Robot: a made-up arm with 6 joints. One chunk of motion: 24 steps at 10 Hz.
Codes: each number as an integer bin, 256 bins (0 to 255) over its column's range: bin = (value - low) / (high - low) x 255, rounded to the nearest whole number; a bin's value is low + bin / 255 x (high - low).
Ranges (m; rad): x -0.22..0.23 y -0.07..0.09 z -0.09..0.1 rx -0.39..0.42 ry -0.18..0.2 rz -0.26..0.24
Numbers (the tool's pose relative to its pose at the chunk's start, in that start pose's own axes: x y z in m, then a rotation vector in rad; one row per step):
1: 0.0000 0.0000 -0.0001 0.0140 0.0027 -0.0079
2: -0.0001 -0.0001 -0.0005 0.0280 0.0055 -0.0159
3: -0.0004 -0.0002 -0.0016 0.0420 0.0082 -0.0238
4: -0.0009 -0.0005 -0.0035 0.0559 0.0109 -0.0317
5: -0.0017 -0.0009 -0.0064 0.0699 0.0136 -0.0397
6: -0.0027 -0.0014 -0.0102 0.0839 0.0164 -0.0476
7: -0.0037 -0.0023 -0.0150 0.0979 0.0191 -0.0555
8: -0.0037 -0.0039 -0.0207 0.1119 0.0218 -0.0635
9: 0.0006 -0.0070 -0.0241 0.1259 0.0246 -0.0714
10: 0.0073 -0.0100 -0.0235 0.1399 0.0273 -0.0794
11: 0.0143 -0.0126 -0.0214 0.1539 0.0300 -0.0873
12: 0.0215 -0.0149 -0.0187 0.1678 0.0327 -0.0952
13: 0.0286 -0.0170 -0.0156 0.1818 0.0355 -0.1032
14: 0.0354 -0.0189 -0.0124 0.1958 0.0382 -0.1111
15: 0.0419 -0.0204 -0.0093 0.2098 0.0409 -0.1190
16: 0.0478 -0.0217 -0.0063 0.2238 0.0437 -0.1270
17: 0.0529 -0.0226 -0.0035 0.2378 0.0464 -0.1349
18: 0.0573 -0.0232 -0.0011 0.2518 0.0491 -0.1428
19: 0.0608 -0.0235 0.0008 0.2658 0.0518 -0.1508
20: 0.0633 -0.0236 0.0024 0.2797 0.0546 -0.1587
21: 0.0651 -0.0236 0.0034 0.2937 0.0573 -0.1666
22: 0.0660 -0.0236 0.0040 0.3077 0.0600 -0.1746
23: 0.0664 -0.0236 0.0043 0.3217 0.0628 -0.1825
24: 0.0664 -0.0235 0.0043 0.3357 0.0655 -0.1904
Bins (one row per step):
1: 125 112 121 127 123 129
2: 125 111 120 132 124 124
3: 124 111 119 136 126 120
4: 124 111 116 140 128 116
5: 124 110 112 145 130 112
6: 123 109 107 149 132 108
7: 123 108 101 154 134 104
8: 123 105 93 158 135 100
9: 125 100 88 162 137 96
10: 129 96 89 167 139 92
11: 133 91 92 171 141 88
12: 137 88 96 176 143 84
13: 141 84 100 180 145 80
14: 145 81 104 184 146 76
15: 148 79 108 189 148 72
16: 152 77 112 193 150 68
17: 155 76 116 198 152 64
18: 157 75 119 202 154 60
19: 159 74 122 206 156 56
20: 161 74 124 211 157 52
21: 162 74 125 215 159 48
22: 162 74 126 220 161 44
23: 162 74 127 224 163 40
24: 162 74 127 228 165 35

